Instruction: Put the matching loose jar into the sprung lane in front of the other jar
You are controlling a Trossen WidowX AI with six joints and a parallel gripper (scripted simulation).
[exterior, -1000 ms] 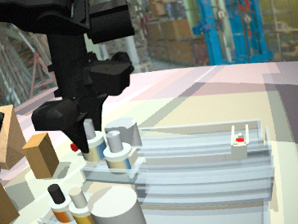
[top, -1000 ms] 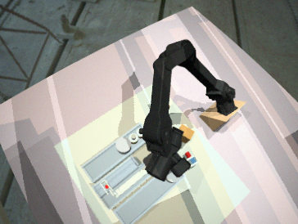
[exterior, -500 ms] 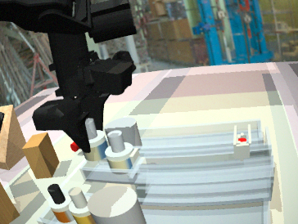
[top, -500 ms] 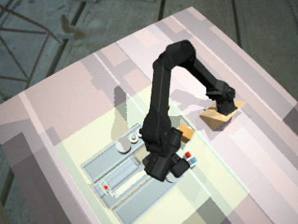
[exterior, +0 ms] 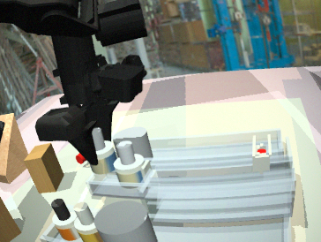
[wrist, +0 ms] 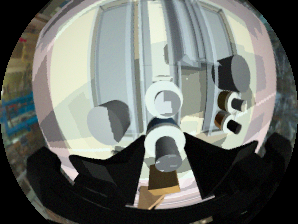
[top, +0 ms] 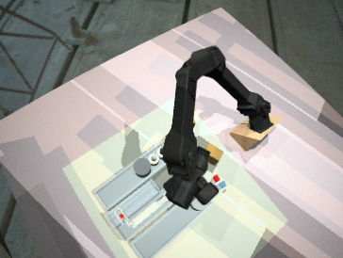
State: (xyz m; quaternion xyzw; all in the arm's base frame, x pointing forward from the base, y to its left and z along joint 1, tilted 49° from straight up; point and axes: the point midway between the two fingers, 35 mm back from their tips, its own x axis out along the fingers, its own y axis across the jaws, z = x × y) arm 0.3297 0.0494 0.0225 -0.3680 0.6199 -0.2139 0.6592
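Now: gripper tip 15 cm short of the sprung lane and 4 cm above it. Also, from my gripper tip: red mark: 23 cm ahead, 1 cm above.
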